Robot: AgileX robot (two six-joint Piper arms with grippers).
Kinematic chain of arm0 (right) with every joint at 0, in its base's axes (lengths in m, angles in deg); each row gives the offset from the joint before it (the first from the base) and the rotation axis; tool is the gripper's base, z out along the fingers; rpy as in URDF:
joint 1: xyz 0 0 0.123 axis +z
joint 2: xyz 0 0 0 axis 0.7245 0.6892 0
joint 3: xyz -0.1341 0.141 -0.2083 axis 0.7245 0.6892 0
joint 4: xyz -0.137 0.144 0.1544 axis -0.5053 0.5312 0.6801
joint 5: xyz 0 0 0 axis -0.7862 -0.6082 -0.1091
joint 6: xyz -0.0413 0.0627 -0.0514 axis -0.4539 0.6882 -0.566
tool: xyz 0 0 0 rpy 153.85 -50.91 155.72
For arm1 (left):
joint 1: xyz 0 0 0.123 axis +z
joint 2: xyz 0 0 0 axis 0.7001 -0.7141 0
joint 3: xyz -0.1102 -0.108 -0.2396 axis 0.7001 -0.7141 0
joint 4: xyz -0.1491 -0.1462 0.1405 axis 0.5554 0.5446 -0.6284
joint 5: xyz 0 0 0 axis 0.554 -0.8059 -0.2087
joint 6: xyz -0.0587 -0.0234 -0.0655 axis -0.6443 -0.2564 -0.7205
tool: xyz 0 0 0 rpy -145.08 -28.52 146.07
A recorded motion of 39 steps. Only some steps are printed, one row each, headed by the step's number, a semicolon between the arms.
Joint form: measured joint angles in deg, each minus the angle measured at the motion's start. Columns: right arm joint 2, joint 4, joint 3, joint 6, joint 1, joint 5; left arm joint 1, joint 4, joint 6, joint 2, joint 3, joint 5.
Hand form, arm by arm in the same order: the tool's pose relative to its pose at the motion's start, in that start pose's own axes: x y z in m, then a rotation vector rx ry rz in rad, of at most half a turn. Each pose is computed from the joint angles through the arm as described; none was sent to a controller.
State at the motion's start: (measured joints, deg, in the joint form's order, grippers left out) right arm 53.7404 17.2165 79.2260 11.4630 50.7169 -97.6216; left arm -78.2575 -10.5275 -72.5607 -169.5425 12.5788 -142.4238
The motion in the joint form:
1: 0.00 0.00 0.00 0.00 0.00 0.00; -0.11 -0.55 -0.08 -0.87 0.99 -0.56
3: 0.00 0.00 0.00 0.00 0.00 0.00; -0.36 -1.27 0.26 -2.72 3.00 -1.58
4: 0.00 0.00 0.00 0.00 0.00 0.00; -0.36 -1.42 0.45 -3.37 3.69 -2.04
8: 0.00 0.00 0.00 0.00 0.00 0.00; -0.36 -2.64 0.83 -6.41 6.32 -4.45
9: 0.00 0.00 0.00 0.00 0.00 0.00; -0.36 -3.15 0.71 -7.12 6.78 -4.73
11: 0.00 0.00 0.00 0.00 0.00 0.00; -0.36 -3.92 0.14 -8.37 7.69 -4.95
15: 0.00 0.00 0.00 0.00 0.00 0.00; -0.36 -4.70 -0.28 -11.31 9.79 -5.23
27: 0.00 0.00 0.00 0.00 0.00 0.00; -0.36 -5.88 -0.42 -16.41 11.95 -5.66
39: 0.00 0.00 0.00 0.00 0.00 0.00; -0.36 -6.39 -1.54 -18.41 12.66 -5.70
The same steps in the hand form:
1: 0.0000 0.0000 0.0000 0.0000 0.0000 0.0000; -0.0027 -0.0004 0.0025 -0.0083 0.0067 0.0060
3: 0.0000 0.0000 0.0000 0.0000 0.0000 0.0000; -0.0081 -0.0020 0.0082 -0.0194 0.0206 0.0233
4: 0.0000 0.0000 0.0000 0.0000 0.0000 0.0000; -0.0099 -0.0020 0.0103 -0.0226 0.0275 0.0280
8: 0.0000 0.0000 0.0000 0.0000 0.0000 0.0000; -0.0152 -0.0007 0.0225 -0.0479 0.0736 0.0453
9: 0.0000 0.0000 0.0000 0.0000 0.0000 0.0000; -0.0164 0.0000 0.0260 -0.0569 0.0815 0.0478
11: 0.0000 0.0000 0.0000 0.0000 0.0000 0.0000; -0.0190 0.0010 0.0319 -0.0702 0.0891 0.0447
15: 0.0000 0.0000 0.0000 0.0000 0.0000 0.0000; -0.0247 0.0019 0.0461 -0.0853 0.1063 0.0441
27: 0.0000 0.0000 0.0000 0.0000 0.0000 0.0000; -0.0275 0.0052 0.0768 -0.1128 0.1614 0.0510
39: 0.0000 0.0000 0.0000 0.0000 0.0000 0.0000; -0.0276 0.0068 0.0895 -0.1259 0.1819 0.0360

